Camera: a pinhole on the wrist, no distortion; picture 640 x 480 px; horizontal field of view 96.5 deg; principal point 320.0 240.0 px. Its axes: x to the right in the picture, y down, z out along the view. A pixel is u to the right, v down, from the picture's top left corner.
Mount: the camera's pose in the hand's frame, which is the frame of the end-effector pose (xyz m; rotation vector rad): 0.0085 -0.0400 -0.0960 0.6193 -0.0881 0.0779
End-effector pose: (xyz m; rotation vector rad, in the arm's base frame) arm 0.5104 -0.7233 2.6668 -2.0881 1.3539 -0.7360
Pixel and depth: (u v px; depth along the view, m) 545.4 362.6 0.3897
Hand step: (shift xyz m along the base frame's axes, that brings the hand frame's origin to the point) 0.4109 -0.1630 -0.1233
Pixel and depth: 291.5 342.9 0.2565
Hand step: 0.1714 0.1019 -0.0408
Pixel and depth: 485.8 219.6 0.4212
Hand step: 0.4441 -0.0716 0.0624
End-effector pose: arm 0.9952 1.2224 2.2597 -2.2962 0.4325 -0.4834
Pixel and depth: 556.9 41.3 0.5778
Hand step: 0.6267 0.3551 0.4705
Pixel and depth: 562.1 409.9 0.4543
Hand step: 0.5214 0.1762 -0.1874
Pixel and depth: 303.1 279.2 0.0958
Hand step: 0.0051 0.0523 0.0684
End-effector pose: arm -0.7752 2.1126 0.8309 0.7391 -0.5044 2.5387
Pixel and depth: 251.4 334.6 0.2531
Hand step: 0.1810 0.0097 0.1027
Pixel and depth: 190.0 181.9 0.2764
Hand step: 0.2584 0.1332 0.0468
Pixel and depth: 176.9 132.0 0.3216
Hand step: 0.3213 0.1932 0.0427
